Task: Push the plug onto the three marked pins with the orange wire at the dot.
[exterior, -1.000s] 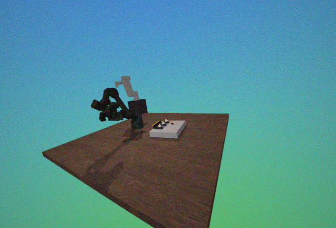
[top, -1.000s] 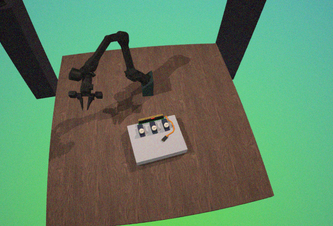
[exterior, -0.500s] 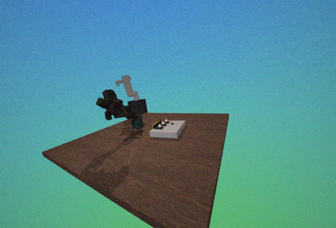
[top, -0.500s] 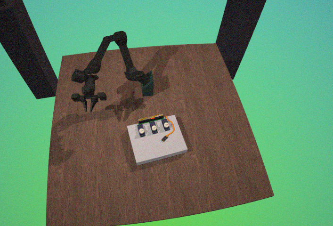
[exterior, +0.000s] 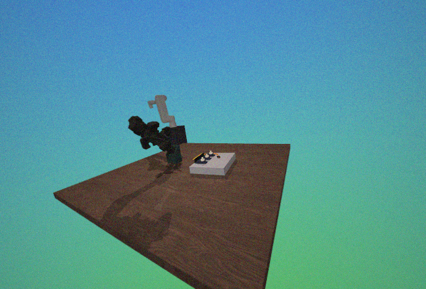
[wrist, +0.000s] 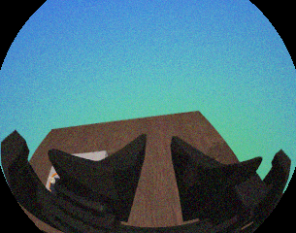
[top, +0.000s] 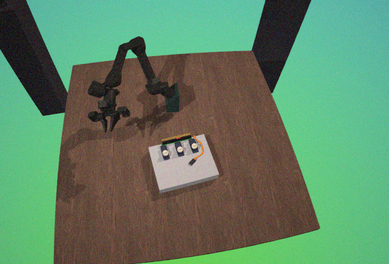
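The red band lies 3 cm behind my gripper tip, 32 cm to the left of it and 19 cm below it. From my gripper tip the other things lie so: grey printed holder: 13 cm ahead, 33 cm to the left, 24 cm below.
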